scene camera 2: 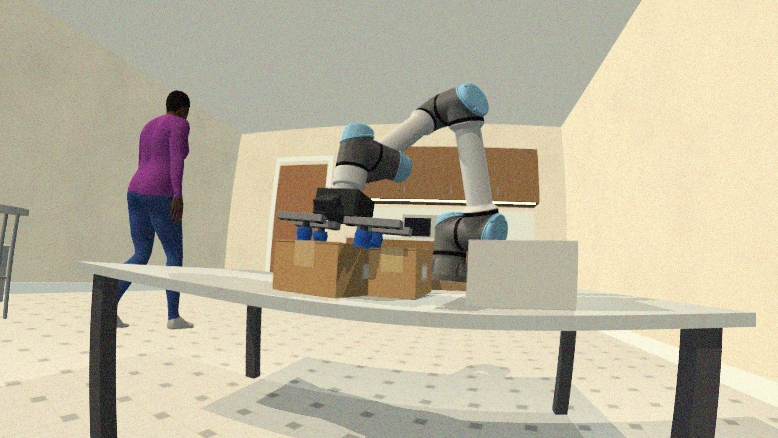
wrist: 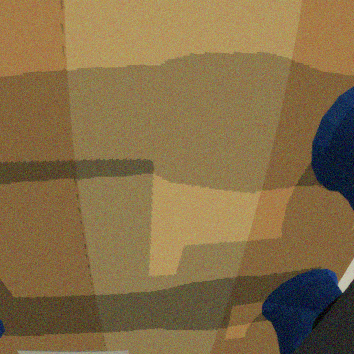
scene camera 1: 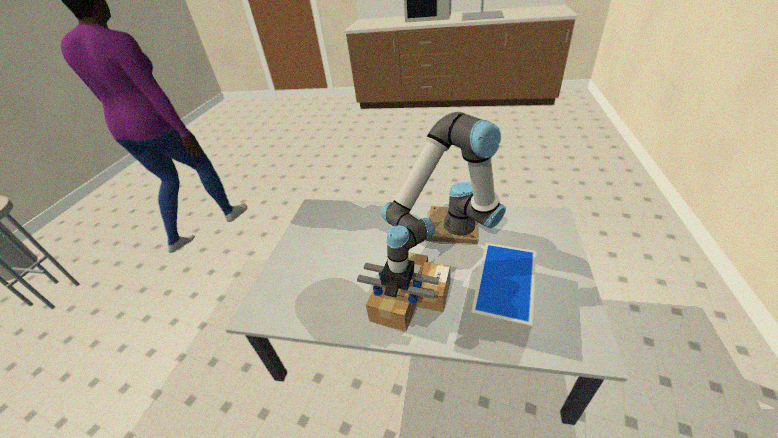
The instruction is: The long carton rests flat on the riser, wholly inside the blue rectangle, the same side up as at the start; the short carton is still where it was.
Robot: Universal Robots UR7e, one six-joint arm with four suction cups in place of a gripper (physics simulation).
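Seen in the pictures: end effector, tool point: [wrist: 125, 237]; arm's base, origin of the base link: [scene camera 2: 446, 280] [scene camera 1: 459, 225].
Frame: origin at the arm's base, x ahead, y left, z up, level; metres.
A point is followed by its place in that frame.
Observation:
The long carton [scene camera 1: 389, 311] @(z 0.075, x 0.611, y -0.158 m) [scene camera 2: 318, 268] @(z 0.026, x 0.613, y -0.140 m) lies flat on the table, and its taped brown top fills the wrist view [wrist: 175, 123] @(z 0.078, x 0.545, y -0.172 m). The short carton [scene camera 1: 438, 287] @(z 0.080, x 0.466, y -0.007 m) [scene camera 2: 399, 273] @(z 0.026, x 0.500, y -0.017 m) stands against its right side. My suction gripper [scene camera 1: 396, 287] @(z 0.071, x 0.507, y -0.158 m) [scene camera 2: 339, 235] @(z 0.071, x 0.507, y -0.158 m) is directly over the long carton, with its blue cups [wrist: 298, 305] down at the carton's top face. The suction is off and nothing is lifted. The white riser [scene camera 2: 522, 275] @(z 0.032, x 0.559, y 0.227 m) stands to the right, and its top carries the blue rectangle [scene camera 1: 505, 282] @(z 0.093, x 0.396, y 0.232 m), which is bare.
The arm's base [scene camera 1: 459, 217] @(z 0.095, x 0.054, y 0.007 m) stands on a wooden plate at the table's far side. A person in a purple top [scene camera 1: 135, 97] [scene camera 2: 160, 174] walks on the floor to the left of the table. A stool [scene camera 1: 15, 255] stands at the far left.

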